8 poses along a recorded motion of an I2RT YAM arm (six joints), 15 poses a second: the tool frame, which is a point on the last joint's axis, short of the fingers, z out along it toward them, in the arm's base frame.
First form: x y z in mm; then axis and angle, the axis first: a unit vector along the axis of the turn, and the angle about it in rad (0 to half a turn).
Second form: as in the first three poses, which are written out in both.
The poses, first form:
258, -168, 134, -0.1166, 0.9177, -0.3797, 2.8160
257, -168, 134, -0.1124, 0.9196, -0.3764, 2.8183
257, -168, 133, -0.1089, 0.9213, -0.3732, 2.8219
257, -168, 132, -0.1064, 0.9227, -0.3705, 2.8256
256, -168, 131, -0.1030, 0.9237, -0.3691, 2.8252
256, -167, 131, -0.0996, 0.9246, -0.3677, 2.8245
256, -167, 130, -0.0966, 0.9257, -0.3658, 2.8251
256, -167, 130, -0.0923, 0.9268, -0.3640, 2.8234
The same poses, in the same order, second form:
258, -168, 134; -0.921, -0.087, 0.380; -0.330, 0.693, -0.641; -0.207, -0.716, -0.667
257, -168, 134; -0.924, -0.082, 0.375; -0.321, 0.699, -0.639; -0.210, -0.710, -0.672
257, -168, 133; -0.926, -0.078, 0.369; -0.313, 0.705, -0.636; -0.210, -0.705, -0.678
257, -168, 132; -0.928, -0.076, 0.364; -0.307, 0.710, -0.634; -0.210, -0.700, -0.683
256, -168, 131; -0.930, -0.071, 0.362; -0.300, 0.714, -0.633; -0.213, -0.697, -0.685
256, -167, 131; -0.931, -0.065, 0.360; -0.294, 0.717, -0.632; -0.217, -0.694, -0.686
256, -167, 130; -0.932, -0.061, 0.357; -0.288, 0.721, -0.630; -0.219, -0.690, -0.689
256, -167, 130; -0.933, -0.053, 0.355; -0.281, 0.725, -0.629; -0.224, -0.687, -0.691

